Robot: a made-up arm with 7 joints. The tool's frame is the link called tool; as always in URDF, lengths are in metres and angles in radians.
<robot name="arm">
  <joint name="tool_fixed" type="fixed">
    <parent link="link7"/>
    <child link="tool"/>
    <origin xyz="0 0 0" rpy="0 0 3.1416"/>
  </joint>
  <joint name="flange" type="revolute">
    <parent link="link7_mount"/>
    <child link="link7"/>
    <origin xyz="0 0 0" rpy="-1.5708 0 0"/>
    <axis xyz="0 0 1"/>
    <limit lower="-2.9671" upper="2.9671"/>
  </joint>
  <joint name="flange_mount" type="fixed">
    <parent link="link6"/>
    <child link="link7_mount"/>
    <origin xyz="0 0 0" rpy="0 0 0"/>
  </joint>
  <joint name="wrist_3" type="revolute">
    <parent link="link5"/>
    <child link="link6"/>
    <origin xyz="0 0 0" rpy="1.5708 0 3.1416"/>
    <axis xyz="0 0 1"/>
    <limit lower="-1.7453" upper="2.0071"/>
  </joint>
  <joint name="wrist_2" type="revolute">
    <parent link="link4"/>
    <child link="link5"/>
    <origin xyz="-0.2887 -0.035 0" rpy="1.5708 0 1.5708"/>
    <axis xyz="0 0 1"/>
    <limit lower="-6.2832" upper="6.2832"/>
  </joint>
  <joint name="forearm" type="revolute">
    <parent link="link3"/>
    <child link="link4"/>
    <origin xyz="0.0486 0 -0.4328" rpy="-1.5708 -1.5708 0"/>
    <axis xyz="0 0 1"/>
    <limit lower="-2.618" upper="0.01"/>
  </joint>
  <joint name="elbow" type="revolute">
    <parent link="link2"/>
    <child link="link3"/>
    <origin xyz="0 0 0" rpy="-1.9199 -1.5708 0"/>
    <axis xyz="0 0 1"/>
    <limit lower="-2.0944" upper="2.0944"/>
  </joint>
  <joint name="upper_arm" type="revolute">
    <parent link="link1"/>
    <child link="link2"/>
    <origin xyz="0 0 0" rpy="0 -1.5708 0"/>
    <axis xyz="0 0 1"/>
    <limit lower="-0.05" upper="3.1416"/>
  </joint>
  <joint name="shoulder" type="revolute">
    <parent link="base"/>
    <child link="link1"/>
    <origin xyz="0 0 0" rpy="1.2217 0 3.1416"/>
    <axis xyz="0 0 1"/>
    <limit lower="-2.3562" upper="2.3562"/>
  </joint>
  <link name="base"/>
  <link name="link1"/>
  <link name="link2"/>
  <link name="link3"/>
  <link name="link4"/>
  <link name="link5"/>
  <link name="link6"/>
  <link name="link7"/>
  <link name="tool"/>
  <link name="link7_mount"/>
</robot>
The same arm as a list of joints. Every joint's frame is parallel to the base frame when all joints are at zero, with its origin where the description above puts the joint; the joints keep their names.
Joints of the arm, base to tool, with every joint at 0 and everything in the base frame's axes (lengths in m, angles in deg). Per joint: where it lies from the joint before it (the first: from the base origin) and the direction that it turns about. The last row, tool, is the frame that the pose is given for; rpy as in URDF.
shoulder: axis 0 0.9397 0.342 origin 0 0 0
upper_arm: axis +x origin 0 0 0
elbow: axis +z origin 0 0 0
forearm: axis +y origin 0.0486 0 -0.4328
wrist_2: axis +z origin -0.035 0 -0.2887
wrist_3: axis +y origin 0 0 0
flange: axis +z origin 0 0 0
tool: origin 0 0 0 rpy 0 0 0
Joint limits (deg, base to tool): -135..135 -2.86..180 -120..120 -150..0.57 -360..360 -100..115 -170..170

